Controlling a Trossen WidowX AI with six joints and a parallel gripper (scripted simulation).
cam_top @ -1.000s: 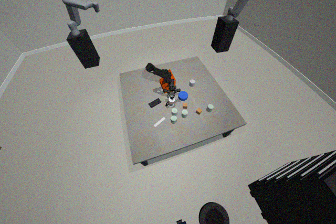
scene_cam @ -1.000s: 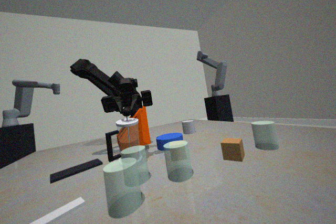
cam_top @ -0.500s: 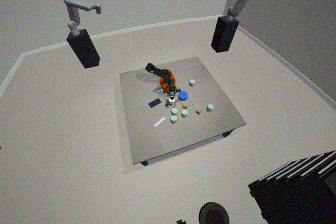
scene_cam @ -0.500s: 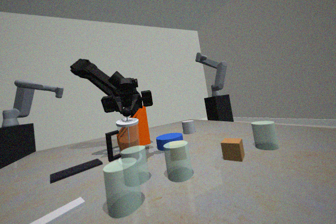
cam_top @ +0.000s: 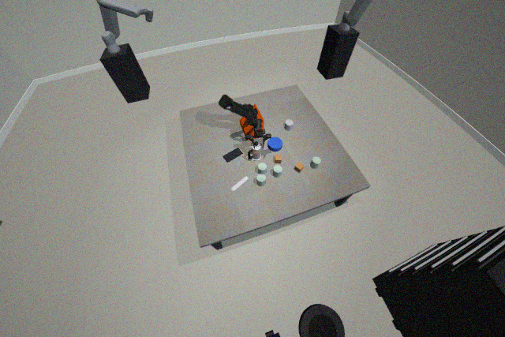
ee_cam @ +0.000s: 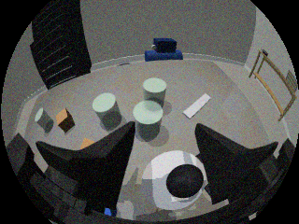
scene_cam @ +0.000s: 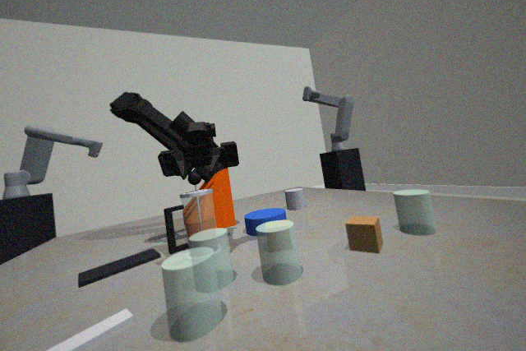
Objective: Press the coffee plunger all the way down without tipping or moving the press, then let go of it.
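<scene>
Right now my gripper tip is 50 mm past the coffee press, 20 mm to the left of it and 90 mm above it. Round my gripper tip: dark flat slab (120 mm behind, 180 mm to the right, 180 mm below); blue disc (110 mm behind, 180 mm to the left, 160 mm below); white bar (150 mm ahead, 190 mm to the right, 180 mm below).
</scene>
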